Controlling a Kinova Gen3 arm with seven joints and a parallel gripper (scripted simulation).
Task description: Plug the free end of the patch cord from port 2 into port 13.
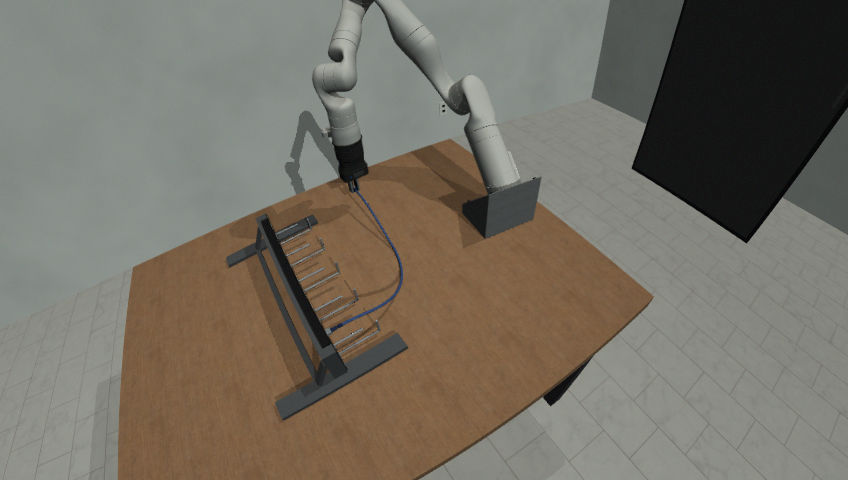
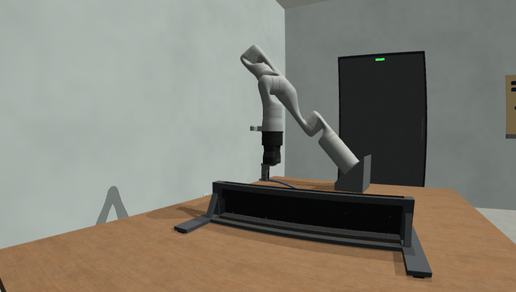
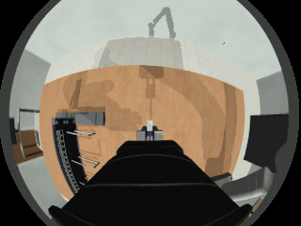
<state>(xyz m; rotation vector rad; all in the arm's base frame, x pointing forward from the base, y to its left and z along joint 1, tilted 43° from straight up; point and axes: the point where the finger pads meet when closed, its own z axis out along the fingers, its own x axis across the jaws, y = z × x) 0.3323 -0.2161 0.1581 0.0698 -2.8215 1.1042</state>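
My hand is 10 mm to the left of the pale plug and 10 mm above it.
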